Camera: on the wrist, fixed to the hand. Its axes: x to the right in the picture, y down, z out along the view.
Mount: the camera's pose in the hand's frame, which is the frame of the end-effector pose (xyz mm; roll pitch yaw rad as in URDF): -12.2 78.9 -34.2 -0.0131 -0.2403 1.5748
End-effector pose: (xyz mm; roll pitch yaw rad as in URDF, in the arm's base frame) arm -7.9 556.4 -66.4 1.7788 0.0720 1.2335
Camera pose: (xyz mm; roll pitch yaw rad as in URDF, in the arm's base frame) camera -26.1 556.3 18.5 2.9724 -1.1178 -0.1976
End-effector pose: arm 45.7 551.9 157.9 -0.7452 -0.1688 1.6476
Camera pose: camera 10.9 550.4 78.3 -0.2024 0.4978 3.1302
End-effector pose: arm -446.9 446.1 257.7 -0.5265 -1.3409 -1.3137
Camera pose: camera -381.1 396.6 230.0 -1.3620 0.0682 -0.0211
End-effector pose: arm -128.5 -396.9 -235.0 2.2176 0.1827 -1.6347
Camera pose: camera -148.9 -398.8 -150.6 2.8985 -0.6711 -3.0634
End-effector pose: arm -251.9 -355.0 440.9 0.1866 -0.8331 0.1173
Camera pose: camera -255.9 -271.0 419.1 -0.8925 -0.2792 2.0154
